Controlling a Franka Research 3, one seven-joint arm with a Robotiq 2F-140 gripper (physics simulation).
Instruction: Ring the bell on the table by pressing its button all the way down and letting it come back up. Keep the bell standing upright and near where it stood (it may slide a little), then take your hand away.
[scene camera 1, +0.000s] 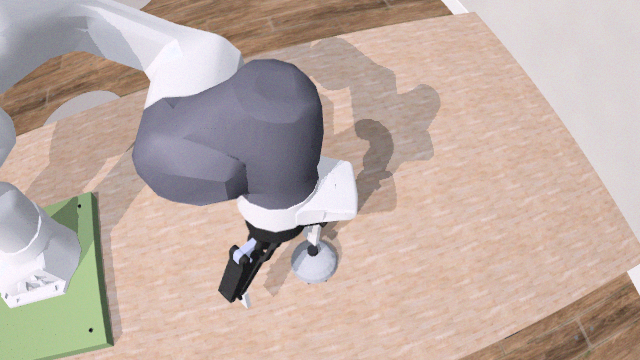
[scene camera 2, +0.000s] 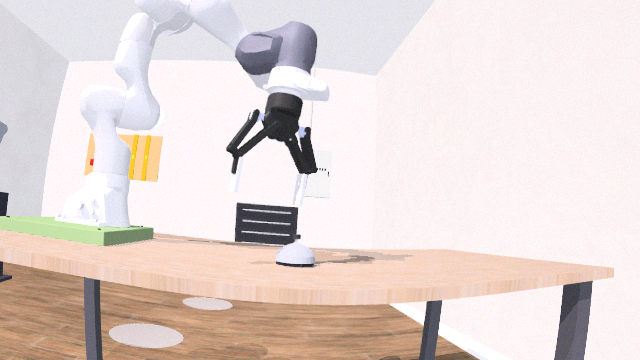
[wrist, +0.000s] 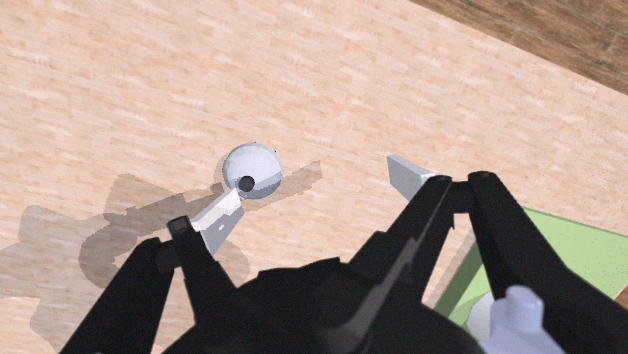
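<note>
A light grey domed bell (scene camera 1: 315, 269) (scene camera 2: 295, 256) (wrist: 260, 162) stands upright on the wooden table (scene camera 1: 475, 200) (scene camera 2: 450, 285) (wrist: 150, 75). Its small black button (scene camera 1: 312, 250) (scene camera 2: 297, 237) (wrist: 246, 183) sticks up from the top. My gripper (scene camera 1: 279, 267) (scene camera 2: 266, 197) (wrist: 312, 185) is wide open and empty, with its fingertips above the bell's height and pointing down. In scene camera 2 the right fingertip is above the button with a gap between them. In the wrist view the left fingertip overlaps the bell's edge beside the button. The gripper's middle is off to one side of the bell.
The green base plate (scene camera 1: 65, 337) (scene camera 2: 127, 236) (wrist: 575, 247) under the arm's foot lies to the left of the bell in both scene views. A dark slatted chair back (scene camera 2: 266, 222) shows behind the table. The table's right corner is beyond the bell.
</note>
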